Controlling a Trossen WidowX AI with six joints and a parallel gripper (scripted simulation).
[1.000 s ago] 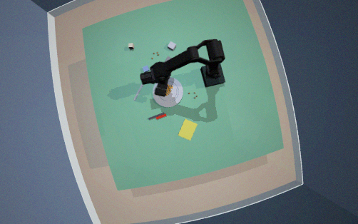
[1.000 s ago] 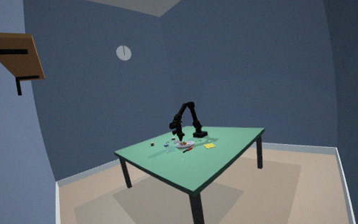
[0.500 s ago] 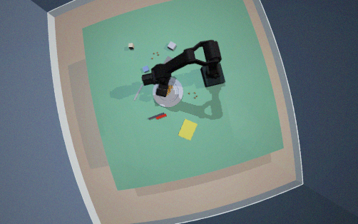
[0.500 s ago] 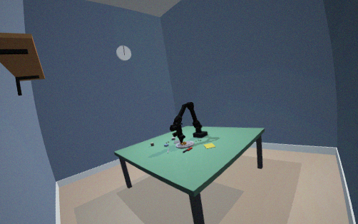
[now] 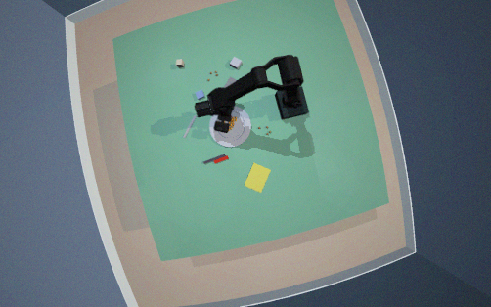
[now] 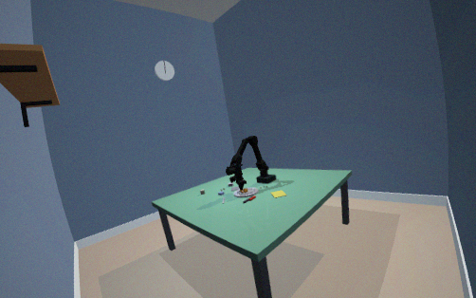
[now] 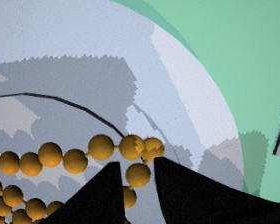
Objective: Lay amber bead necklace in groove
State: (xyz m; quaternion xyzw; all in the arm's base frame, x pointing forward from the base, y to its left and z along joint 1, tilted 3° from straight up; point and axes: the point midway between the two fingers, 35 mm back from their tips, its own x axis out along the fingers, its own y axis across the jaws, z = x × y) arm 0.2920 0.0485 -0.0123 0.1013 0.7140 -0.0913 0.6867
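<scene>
The round grey bead board lies 10 mm behind my gripper tip, 50 mm to the left of it and 10 mm below it. Round my gripper tip: grey rod: 190 mm ahead, 40 mm to the left, 10 mm below; blue block: 130 mm ahead, 110 mm to the right, 10 mm below; grey plate: 20 mm behind, 130 mm to the right, 10 mm below.
</scene>
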